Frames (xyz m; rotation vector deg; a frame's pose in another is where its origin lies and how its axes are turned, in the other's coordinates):
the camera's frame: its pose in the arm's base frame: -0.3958 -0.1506 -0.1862 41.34 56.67 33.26
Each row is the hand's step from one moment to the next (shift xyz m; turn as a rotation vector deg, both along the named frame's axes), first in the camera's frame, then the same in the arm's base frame.
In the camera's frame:
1: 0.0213 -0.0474 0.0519 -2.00 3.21 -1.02
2: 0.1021 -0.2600 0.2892 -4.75 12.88 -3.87
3: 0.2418 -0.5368 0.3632 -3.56 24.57 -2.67
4: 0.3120 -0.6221 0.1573 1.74 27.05 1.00
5: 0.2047 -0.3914 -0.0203 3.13 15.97 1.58
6: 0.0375 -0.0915 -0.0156 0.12 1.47 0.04
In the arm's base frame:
1: 0.0610 -0.0288 -0.0291 -2.15 0.86 3.16
2: 0.3321 -0.1700 -0.1500 -6.98 5.78 11.01
3: 0.4904 -0.2644 -0.4100 -6.72 13.71 19.76
4: 0.3470 -0.2110 -0.5866 -1.40 18.11 20.15
5: 0.1156 -0.0940 -0.4163 0.97 11.94 11.13
6: 0.0128 -0.0265 -0.0957 -0.08 1.01 1.08

